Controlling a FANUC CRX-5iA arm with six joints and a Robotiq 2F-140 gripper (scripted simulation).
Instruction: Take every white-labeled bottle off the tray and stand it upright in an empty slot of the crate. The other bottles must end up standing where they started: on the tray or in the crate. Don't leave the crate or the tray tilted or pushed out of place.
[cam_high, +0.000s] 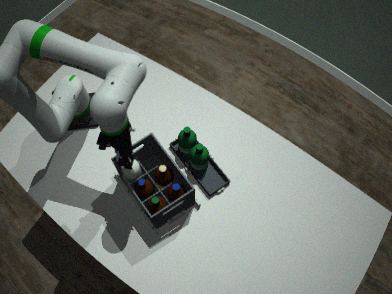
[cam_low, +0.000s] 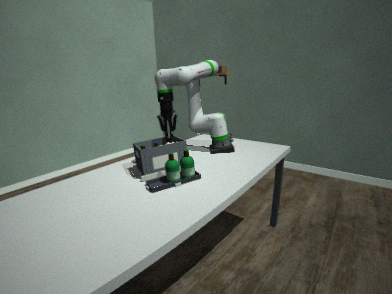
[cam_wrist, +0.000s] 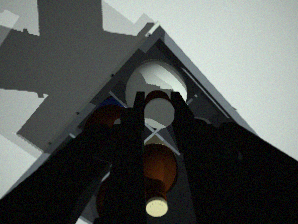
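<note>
The white-labeled bottle lies 80 mm below my hand. From my hand the other things lie so: dark tray (190 mm to the left, 180 mm ahead, 170 mm below); dark crate (100 mm below, 100 mm ahead, 10 mm to the left).
</note>
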